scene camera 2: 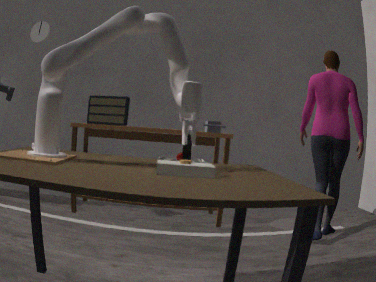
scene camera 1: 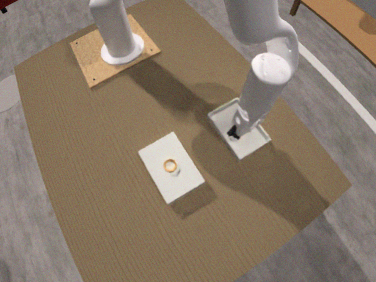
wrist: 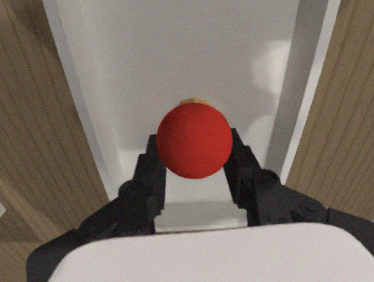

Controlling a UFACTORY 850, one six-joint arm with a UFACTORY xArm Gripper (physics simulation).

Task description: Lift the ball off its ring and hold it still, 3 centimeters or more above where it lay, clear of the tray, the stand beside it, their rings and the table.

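Note:
The red ball (scene camera 2: 180,156) (wrist: 194,141) is between the two black fingers of my gripper (scene camera 1: 233,133) (scene camera 2: 186,151) (wrist: 193,149), which is shut on it. The ball's ring (wrist: 194,100) peeks out behind it in the wrist view; the ball hides most of it, and I cannot tell whether ball and ring touch. The gripper is over the white tray (scene camera 1: 252,147) (wrist: 150,50), between its side walls. In scene camera 1 the gripper hides the ball. The white stand (scene camera 1: 170,190) (scene camera 2: 186,171) bears an orange ring (scene camera 1: 164,166) (scene camera 2: 186,161).
The brown table (scene camera 1: 100,185) (scene camera 2: 120,180) carries all this. The arm's base stands on a wooden board (scene camera 1: 90,70) (scene camera 2: 60,158). A second table (scene camera 2: 150,132) stands behind, and a person in a pink top (scene camera 2: 332,105) stands at the right.

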